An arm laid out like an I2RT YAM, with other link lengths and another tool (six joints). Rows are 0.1 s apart.
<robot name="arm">
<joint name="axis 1" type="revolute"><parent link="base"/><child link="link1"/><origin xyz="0 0 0.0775"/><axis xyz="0 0 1"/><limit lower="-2.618" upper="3.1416"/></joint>
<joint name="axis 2" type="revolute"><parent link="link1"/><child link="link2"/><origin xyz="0.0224 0.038 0.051"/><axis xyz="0 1 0"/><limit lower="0" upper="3.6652"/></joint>
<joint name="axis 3" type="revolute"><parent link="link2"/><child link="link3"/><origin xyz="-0.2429 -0.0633 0"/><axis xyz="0 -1 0"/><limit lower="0" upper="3.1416"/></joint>
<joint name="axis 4" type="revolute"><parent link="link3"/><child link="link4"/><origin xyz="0.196 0.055 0.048"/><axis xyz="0 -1 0"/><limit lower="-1.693" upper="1.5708"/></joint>
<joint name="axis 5" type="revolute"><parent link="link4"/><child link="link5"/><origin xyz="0.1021 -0.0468 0.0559"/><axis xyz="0 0 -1"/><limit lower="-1.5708" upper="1.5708"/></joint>
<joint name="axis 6" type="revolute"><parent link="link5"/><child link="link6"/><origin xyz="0.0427 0 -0.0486"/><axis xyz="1 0 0"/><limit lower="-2.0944" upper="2.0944"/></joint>
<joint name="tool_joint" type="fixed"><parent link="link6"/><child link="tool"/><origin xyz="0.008 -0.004 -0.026" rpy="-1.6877 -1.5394 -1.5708"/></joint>
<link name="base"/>
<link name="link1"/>
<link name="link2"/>
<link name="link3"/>
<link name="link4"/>
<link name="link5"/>
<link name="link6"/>
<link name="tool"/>
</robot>
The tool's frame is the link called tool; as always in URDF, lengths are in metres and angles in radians.
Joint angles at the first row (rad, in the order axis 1, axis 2, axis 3, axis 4, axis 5, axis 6):
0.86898 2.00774 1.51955 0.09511 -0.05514 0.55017
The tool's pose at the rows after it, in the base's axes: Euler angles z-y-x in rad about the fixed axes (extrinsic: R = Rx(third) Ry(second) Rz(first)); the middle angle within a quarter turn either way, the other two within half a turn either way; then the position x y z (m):
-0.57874 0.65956 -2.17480 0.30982 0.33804 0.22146
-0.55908 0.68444 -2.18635 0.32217 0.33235 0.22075
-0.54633 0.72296 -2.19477 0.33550 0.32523 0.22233
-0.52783 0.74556 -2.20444 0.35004 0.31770 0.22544
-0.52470 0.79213 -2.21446 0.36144 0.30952 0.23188
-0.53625 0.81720 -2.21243 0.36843 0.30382 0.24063
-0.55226 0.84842 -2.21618 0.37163 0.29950 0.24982
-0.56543 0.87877 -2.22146 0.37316 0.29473 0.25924
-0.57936 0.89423 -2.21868 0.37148 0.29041 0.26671
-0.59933 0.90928 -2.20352 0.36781 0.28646 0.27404
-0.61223 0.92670 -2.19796 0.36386 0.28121 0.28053
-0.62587 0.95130 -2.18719 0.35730 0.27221 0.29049
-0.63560 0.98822 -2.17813 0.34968 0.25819 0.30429
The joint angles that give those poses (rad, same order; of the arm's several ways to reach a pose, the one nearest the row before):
0.83420 2.02886 1.53593 0.09357 -0.07945 0.57122
0.80634 2.04693 1.55944 0.08975 -0.07792 0.57108
0.77670 2.06114 1.58404 0.08891 -0.06714 0.56427
0.74316 2.08076 1.62877 0.06710 -0.07397 0.56199
0.71730 2.08493 1.66048 0.05260 -0.05346 0.54519
0.70012 2.08332 1.69517 0.02755 -0.04853 0.52700
0.69225 2.07371 1.72043 0.00275 -0.02829 0.50303
0.68588 2.05864 1.73848 -0.02108 -0.00695 0.48117
0.68278 2.03624 1.73627 -0.03369 0.00221 0.46685
0.68262 2.00677 1.71822 -0.03068 0.01043 0.45661
0.68110 1.97456 1.69589 -0.03045 0.02233 0.44566
0.67690 1.92193 1.65830 -0.02912 0.03688 0.43625
0.66560 1.85289 1.61729 -0.03590 0.05624 0.42604

